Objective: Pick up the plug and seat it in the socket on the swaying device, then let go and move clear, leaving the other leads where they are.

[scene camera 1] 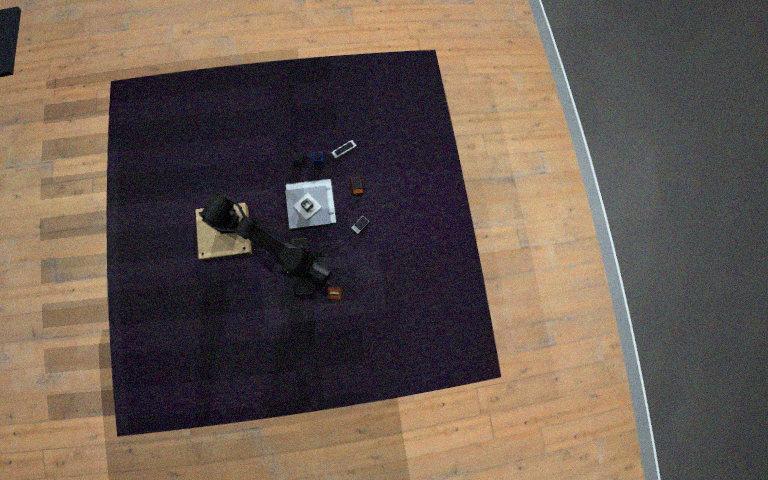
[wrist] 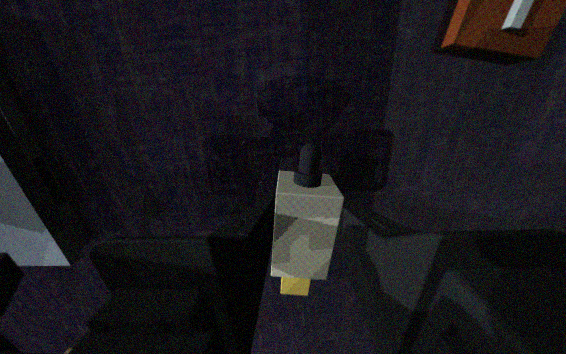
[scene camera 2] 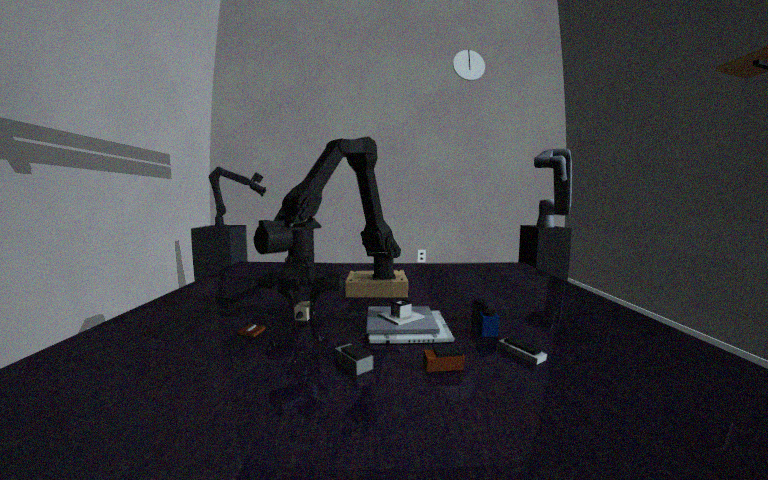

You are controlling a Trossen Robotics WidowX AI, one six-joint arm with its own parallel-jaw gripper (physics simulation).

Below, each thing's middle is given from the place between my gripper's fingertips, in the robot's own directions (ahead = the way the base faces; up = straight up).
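The pale grey device (scene camera 2: 401, 323) is 23 cm to the left of my gripper, 6 cm ahead of it and 3 cm above it. As for the grey lead (scene camera 2: 356, 359), I find it 21 cm ahead of my gripper, 12 cm to the left of it and 1 cm above it. My gripper itself is 1 cm below the cream plug (wrist: 308, 205) and 1 cm past it.
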